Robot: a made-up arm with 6 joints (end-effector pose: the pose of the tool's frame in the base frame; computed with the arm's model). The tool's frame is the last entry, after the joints.
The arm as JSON. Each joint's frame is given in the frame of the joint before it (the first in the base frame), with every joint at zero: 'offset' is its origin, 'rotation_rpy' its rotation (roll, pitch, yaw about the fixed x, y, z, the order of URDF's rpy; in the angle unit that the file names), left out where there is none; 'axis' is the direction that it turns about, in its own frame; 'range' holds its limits. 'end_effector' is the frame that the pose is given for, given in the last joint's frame.
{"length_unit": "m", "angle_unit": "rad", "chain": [
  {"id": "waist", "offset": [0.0, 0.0, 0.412], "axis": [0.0, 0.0, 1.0], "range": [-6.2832, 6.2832]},
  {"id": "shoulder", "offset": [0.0, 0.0, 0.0], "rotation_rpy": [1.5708, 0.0, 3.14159], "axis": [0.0, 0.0, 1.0], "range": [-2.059, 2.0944]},
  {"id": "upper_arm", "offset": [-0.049, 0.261, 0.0], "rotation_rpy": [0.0, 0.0, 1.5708], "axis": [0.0, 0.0, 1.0], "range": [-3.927, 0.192]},
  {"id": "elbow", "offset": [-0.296, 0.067, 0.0], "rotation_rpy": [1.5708, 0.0, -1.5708], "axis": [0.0, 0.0, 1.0], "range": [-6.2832, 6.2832]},
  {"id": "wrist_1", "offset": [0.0, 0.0, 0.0], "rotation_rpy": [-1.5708, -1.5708, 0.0], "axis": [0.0, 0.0, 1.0], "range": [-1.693, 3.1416]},
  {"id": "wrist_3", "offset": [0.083, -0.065, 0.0], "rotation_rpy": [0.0, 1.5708, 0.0], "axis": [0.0, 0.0, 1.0], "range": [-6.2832, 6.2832]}
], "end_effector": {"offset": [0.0, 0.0, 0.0], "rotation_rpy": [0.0, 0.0, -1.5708]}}
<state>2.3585 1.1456 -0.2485 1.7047 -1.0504 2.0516</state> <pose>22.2 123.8 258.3 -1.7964 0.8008 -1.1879</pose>
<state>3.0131 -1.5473 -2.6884 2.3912 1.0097 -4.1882</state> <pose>645.1 -107.9 565.7 -1.0502 2.0262 -1.5829</pose>
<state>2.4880 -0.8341 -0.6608 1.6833 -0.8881 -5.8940</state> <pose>-48.1 168.8 656.1 -1.6859 0.3203 0.3173</pose>
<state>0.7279 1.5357 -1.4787 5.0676 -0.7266 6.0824</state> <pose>194.8 303.8 52.0 -1.2245 -2.1954 -0.5457</pose>
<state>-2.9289 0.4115 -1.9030 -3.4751 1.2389 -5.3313</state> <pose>-526.0 -132.8 721.9 0.5944 0.1943 -1.9662</pose>
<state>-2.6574 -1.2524 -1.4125 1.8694 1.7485 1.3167</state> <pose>181.3 -5.3 890.4 -0.5755 1.7678 -1.5795</pose>
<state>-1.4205 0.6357 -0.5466 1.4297 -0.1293 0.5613</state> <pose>-37.8 -247.2 217.6 -0.3949 -2.9724 -0.0480</pose>
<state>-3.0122 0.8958 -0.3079 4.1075 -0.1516 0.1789</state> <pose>-41.0 -69.0 217.5 -2.3415 1.3621 -0.8650</pose>
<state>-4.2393 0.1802 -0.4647 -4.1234 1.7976 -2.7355</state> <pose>-210.0 236.1 366.7 -0.1147 -1.1893 0.0988</pose>
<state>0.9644 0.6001 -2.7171 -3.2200 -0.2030 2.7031</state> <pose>293.5 412.1 777.7 -1.2154 -1.0847 -2.2582</pose>
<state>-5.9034 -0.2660 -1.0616 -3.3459 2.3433 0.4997</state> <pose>266.8 129.4 772.8 -0.2204 -0.5363 0.9563</pose>
